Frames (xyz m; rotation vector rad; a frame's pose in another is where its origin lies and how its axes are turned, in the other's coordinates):
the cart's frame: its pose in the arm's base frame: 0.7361 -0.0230 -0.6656 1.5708 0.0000 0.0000
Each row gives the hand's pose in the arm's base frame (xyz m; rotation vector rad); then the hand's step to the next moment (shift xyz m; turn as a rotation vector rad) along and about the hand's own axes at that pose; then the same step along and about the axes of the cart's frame.
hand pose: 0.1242 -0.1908 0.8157 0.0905 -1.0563 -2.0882
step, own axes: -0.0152 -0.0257 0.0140 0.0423 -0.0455 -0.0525
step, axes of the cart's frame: -0.0105 -0.0131 -0.0284 -0.0371 -0.0553 0.0467
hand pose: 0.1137 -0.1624 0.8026 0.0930 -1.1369 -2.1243
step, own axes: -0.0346 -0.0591 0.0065 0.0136 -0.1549 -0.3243
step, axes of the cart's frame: -0.0096 -0.0492 -0.0471 0.0250 -0.3104 0.1799
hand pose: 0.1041 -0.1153 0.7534 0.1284 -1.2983 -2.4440
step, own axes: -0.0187 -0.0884 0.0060 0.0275 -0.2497 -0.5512
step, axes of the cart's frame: -0.0087 -0.0704 -0.0563 0.0423 -0.5162 0.3142
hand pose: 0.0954 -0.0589 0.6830 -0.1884 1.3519 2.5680
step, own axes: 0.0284 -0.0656 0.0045 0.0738 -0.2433 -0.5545
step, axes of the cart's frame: -0.0101 -0.0559 -0.0437 -0.0041 -0.5232 0.3137
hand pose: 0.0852 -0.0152 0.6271 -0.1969 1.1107 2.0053
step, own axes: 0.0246 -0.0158 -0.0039 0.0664 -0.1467 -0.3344
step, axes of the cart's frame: -0.0057 -0.0243 -0.0157 -0.0168 -0.3261 0.1765
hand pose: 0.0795 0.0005 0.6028 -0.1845 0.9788 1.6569
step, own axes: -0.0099 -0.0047 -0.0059 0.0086 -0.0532 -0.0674
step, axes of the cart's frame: 0.0053 -0.0003 0.0112 0.0187 -0.0747 0.0389
